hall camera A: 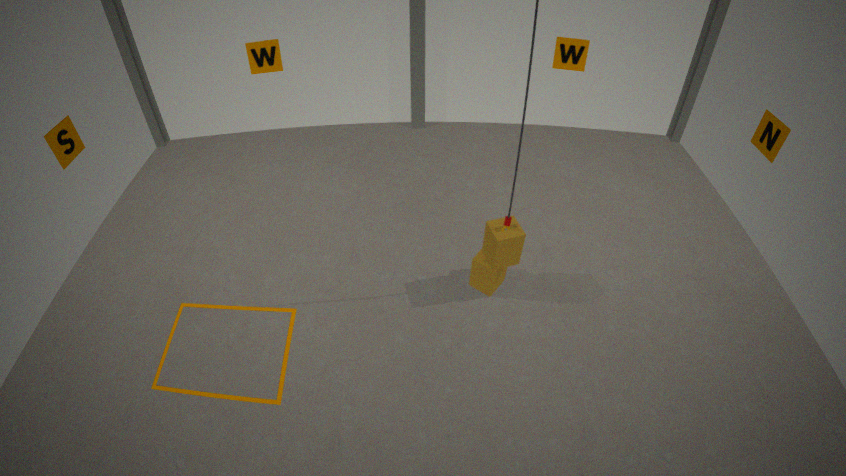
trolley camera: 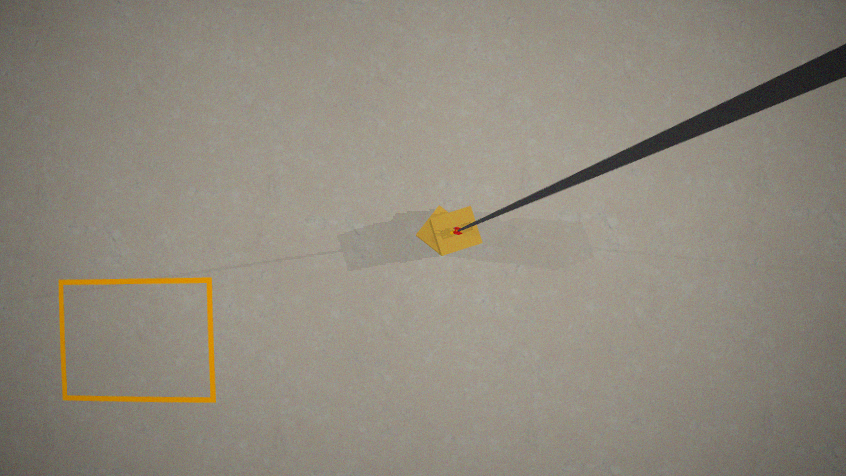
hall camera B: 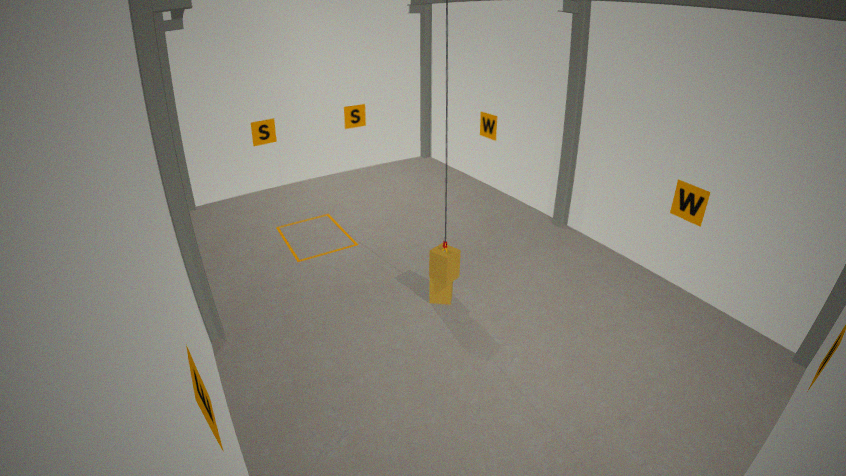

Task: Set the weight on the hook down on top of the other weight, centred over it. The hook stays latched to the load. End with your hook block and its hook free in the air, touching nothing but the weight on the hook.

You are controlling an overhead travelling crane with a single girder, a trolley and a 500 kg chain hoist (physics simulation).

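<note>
My hook block (hall camera A: 507,220) (hall camera B: 444,244) (trolley camera: 457,230) is a small red piece on a dark chain, latched to the top of a yellow block-shaped weight (hall camera A: 504,247) (hall camera B: 443,266) (trolley camera: 453,244). This weight hangs upright over the other yellow weight (hall camera A: 486,279) (hall camera B: 440,294) (trolley camera: 425,234), which stands on the floor. The upper weight is off centre, to the right of the lower one in hall camera A and the trolley view, and turned relative to it. It hides much of the lower top. Whether the two touch, I cannot tell.
A yellow square outline (hall camera A: 287,355) (hall camera B: 327,252) (trolley camera: 211,340) is marked on the floor, left of the weights in all three views. Grey columns (hall camera A: 417,65) (hall camera B: 572,118) stand along the white walls. Shadows of the weights fall to both sides.
</note>
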